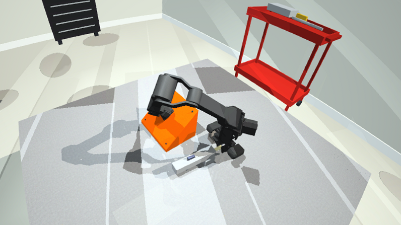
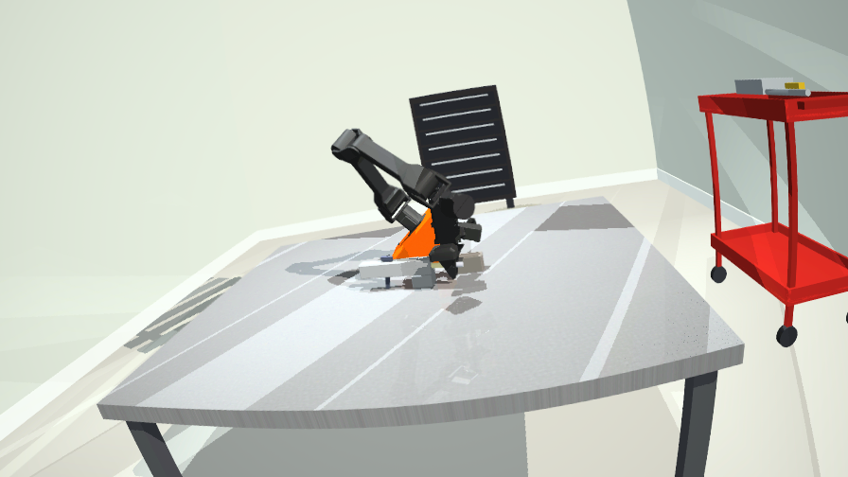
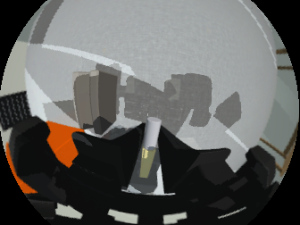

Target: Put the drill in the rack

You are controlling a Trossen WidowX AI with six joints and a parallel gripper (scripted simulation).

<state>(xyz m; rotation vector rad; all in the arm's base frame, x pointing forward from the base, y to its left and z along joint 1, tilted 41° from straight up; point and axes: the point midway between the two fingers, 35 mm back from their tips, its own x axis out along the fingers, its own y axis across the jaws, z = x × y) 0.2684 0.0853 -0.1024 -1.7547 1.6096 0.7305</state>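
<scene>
Now: the drill 4 cm to the right of my gripper tip and 4 cm above it. Round my gripper tip: blue key: 16 cm to the right, 4 cm above; then grey rack: 8 cm behind, 3 cm to the left, 1 cm above; then housing block: 14 cm to the right, 3 cm above.
</scene>
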